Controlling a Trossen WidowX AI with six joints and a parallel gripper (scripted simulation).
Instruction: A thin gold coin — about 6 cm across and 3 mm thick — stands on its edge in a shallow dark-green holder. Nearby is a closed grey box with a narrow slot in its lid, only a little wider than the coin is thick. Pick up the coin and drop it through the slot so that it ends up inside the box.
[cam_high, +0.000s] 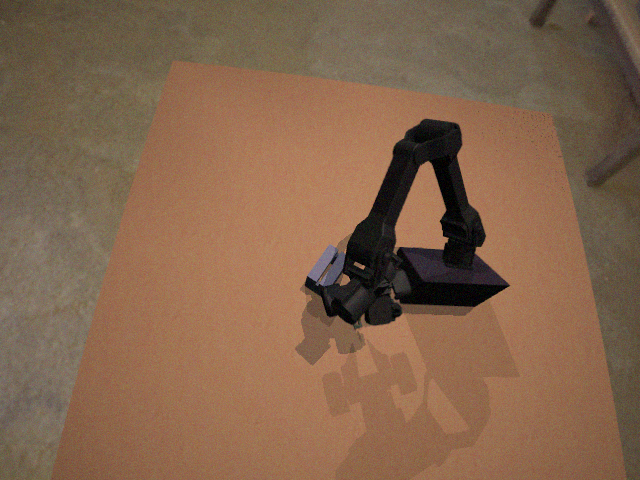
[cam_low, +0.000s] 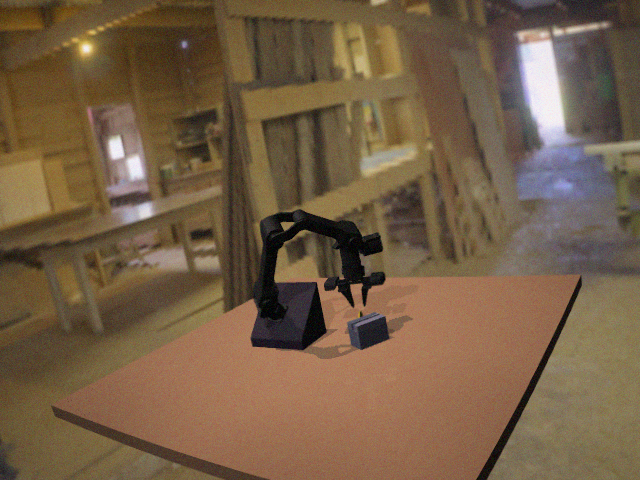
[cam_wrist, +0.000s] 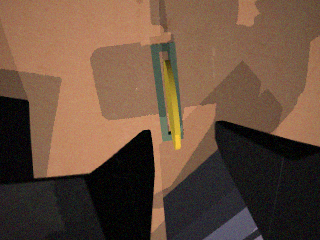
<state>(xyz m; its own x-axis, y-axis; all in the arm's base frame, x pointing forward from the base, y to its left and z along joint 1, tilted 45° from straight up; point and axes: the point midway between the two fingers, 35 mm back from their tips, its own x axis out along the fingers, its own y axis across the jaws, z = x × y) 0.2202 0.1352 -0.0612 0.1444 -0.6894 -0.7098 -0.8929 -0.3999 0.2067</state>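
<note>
Now: gripper tip 5 cm above the gold coin.
</note>
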